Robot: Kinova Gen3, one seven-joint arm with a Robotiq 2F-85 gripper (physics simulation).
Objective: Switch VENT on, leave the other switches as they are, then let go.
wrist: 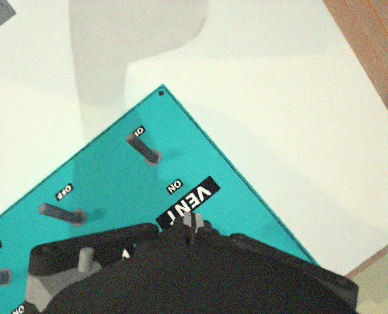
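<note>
The teal switch panel fills the lower left and middle of the wrist view, with one corner pointing up. The VENT switch is near that corner; its grey lever leans towards its partly covered OFF label, away from its ON label. The black VENT label is partly hidden by my gripper. The gripper is shut and empty, its tips seen over the lower end of that label, apart from the lever.
A second switch stands to the left, its lever tilted left near an OFF label. Part of another switch shows at the left edge. The panel lies on a white surface. A brown wooden area is at the upper right.
</note>
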